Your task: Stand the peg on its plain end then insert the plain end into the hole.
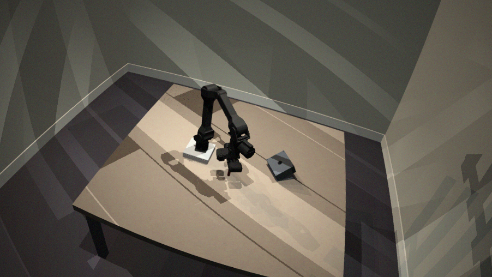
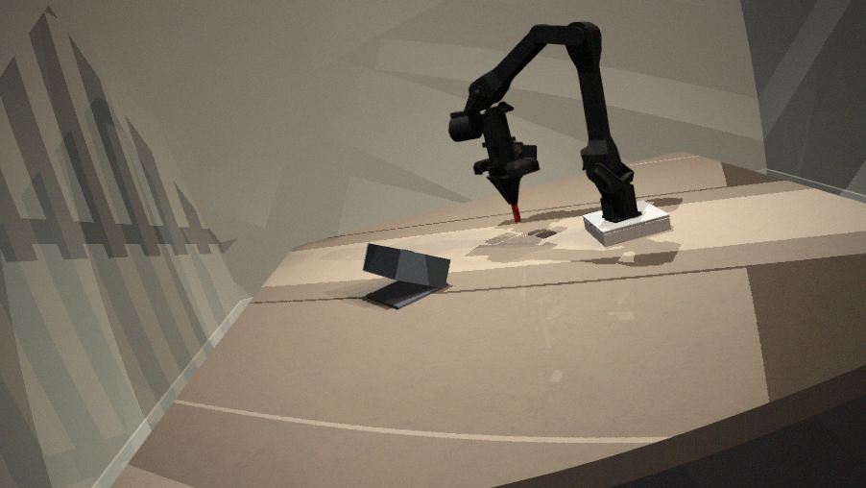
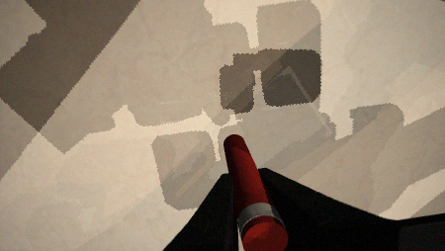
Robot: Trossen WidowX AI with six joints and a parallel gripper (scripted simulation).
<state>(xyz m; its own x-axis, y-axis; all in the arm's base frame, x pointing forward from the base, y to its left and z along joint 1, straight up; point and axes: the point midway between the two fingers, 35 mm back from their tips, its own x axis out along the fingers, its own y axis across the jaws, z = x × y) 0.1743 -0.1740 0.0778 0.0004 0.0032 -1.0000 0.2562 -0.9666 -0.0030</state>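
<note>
My gripper tip is now 27 cm short of the sloped panel, 13 cm to the right of it and 2 cm above it. The rest, counted from my gripper tip: red peg (2 cm above); then dark flat foot (28 cm ahead, 14 cm to the left, 7 cm below).
</note>
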